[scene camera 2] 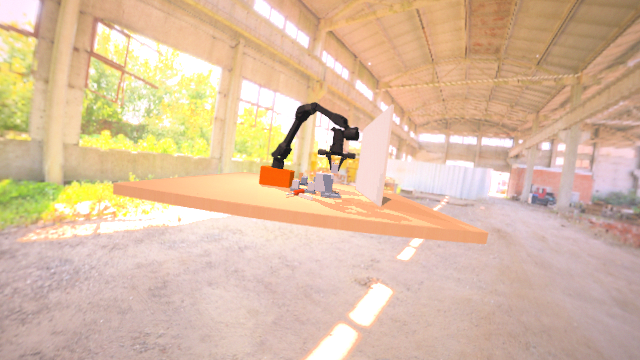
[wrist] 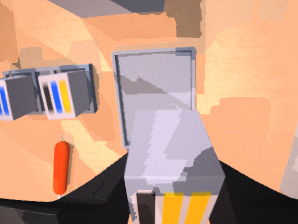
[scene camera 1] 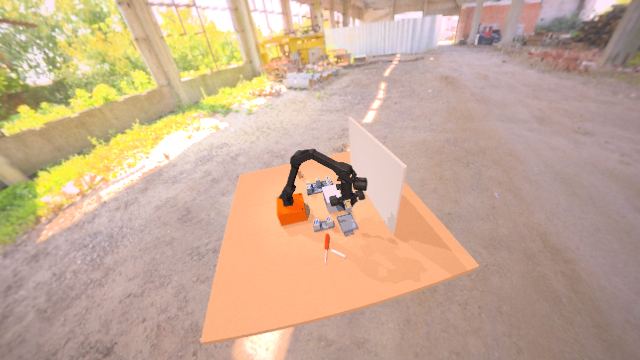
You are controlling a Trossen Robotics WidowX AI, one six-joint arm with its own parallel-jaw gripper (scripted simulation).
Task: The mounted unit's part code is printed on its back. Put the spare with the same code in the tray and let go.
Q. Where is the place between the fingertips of my gripper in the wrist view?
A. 166,156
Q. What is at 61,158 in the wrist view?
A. A screwdriver.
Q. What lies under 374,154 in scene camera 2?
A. A white upright panel.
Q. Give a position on a grey tray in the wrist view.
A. At 152,78
